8 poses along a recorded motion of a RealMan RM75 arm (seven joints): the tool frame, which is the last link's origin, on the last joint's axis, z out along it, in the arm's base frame.
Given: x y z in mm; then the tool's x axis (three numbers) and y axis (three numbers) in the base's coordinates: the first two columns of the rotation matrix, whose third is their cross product.
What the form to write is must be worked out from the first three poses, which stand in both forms.
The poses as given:
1: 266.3 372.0 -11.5 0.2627 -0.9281 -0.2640 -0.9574 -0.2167 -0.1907
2: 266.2 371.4 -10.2 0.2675 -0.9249 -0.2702 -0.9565 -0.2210 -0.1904
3: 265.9 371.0 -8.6 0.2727 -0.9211 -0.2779 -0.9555 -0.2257 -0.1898
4: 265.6 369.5 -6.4 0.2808 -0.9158 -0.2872 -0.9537 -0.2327 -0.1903
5: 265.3 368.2 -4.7 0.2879 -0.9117 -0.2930 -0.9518 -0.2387 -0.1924
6: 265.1 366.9 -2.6 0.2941 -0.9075 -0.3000 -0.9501 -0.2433 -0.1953
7: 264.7 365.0 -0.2 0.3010 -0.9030 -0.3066 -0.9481 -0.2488 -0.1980
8: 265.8 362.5 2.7 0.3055 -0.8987 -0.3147 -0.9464 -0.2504 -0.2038
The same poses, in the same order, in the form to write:
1: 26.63 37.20 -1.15 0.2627 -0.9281 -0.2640 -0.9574 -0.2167 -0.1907
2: 26.62 37.14 -1.02 0.2675 -0.9249 -0.2702 -0.9565 -0.2210 -0.1904
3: 26.59 37.10 -0.86 0.2727 -0.9211 -0.2779 -0.9555 -0.2257 -0.1898
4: 26.56 36.95 -0.64 0.2808 -0.9158 -0.2872 -0.9537 -0.2327 -0.1903
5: 26.53 36.82 -0.47 0.2879 -0.9117 -0.2930 -0.9518 -0.2387 -0.1924
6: 26.51 36.69 -0.26 0.2941 -0.9075 -0.3000 -0.9501 -0.2433 -0.1953
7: 26.47 36.50 -0.02 0.3010 -0.9030 -0.3066 -0.9481 -0.2488 -0.1980
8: 26.58 36.25 0.27 0.3055 -0.8987 -0.3147 -0.9464 -0.2504 -0.2038
